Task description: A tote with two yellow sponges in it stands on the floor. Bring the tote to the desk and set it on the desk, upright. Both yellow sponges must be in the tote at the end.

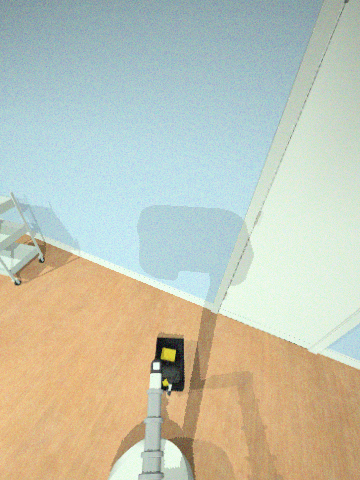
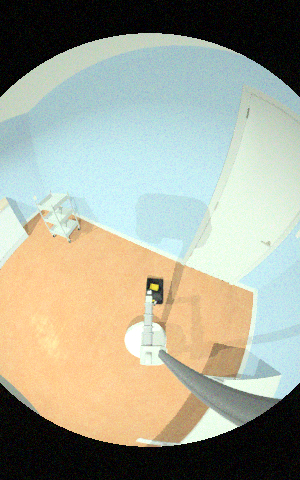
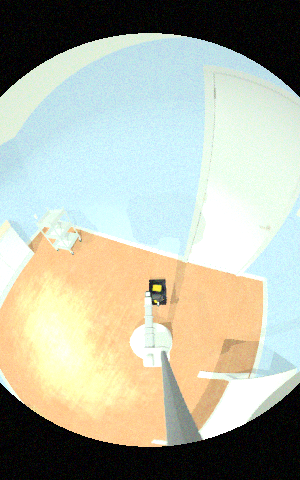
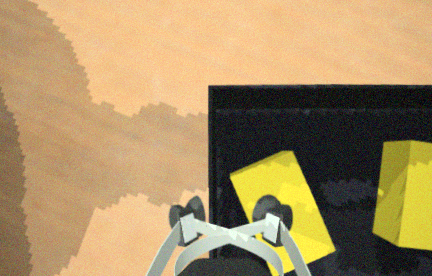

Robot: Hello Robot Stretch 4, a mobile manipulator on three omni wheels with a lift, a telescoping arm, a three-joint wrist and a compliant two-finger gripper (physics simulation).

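Frame: origin at the robot's base, x ahead, y left, z up, level; metres.
Seen in the pictures: gripper, between the fingertips: (image 4: 235, 211).
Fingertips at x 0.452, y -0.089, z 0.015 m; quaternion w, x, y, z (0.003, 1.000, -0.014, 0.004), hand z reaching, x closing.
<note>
A point is followed by its place in that frame.
The black tote (image 1: 182, 365) @[x 0.561, y -0.181, z 0.029 m] (image 2: 162, 292) @[x 0.561, y -0.190, z 0.022 m] (image 3: 165, 295) @[x 0.520, y -0.183, z 0.034 m] (image 4: 320, 97) @[x 0.529, y 0.011, z 0.037 m] stands upright on the floor in front of the robot. Two yellow sponges lie in it: the near sponge (image 1: 165, 382) @[x 0.466, y -0.065, z 0.019 m] (image 4: 305, 215) @[x 0.515, y -0.094, z 0.020 m] lies slanted beside the near end wall, and the far sponge (image 1: 168, 354) @[x 0.635, y -0.083, z 0.020 m] (image 2: 154, 287) @[x 0.623, y -0.094, z 0.020 m] (image 3: 157, 288) @[x 0.621, y -0.096, z 0.020 m] (image 4: 415, 200) @[x 0.621, y -0.086, z 0.020 m] lies further in. My gripper (image 4: 235, 211) @[x 0.452, y -0.089, z 0.015 m] is partly open at the near end wall. One finger is outside the tote, the other is inside over the near sponge. Both fingers stand apart from the wall. I cannot tell which furniture is the desk.
A white cart (image 1: 22, 256) @[x 1.471, y 1.354, z 0.105 m] (image 2: 52, 201) @[x 1.460, y 1.498, z 0.635 m] (image 3: 52, 218) @[x 1.438, y 1.440, z 0.633 m] stands by the wall at the left. White furniture (image 2: 9, 232) @[x 0.999, y 2.568, z 0.373 m] (image 3: 12, 255) @[x 0.914, y 2.607, z 0.388 m] is at the left edge. A white surface (image 2: 250, 387) @[x -0.552, y -0.756, z 0.692 m] (image 3: 235, 405) is at the lower right. A door (image 1: 310, 200) @[x 0.911, y -0.711, z 1.160 m] (image 2: 260, 185) @[x 0.878, y -0.784, z 1.346 m] (image 3: 245, 175) @[x 0.875, y -0.792, z 1.275 m] is beyond the tote at right.
</note>
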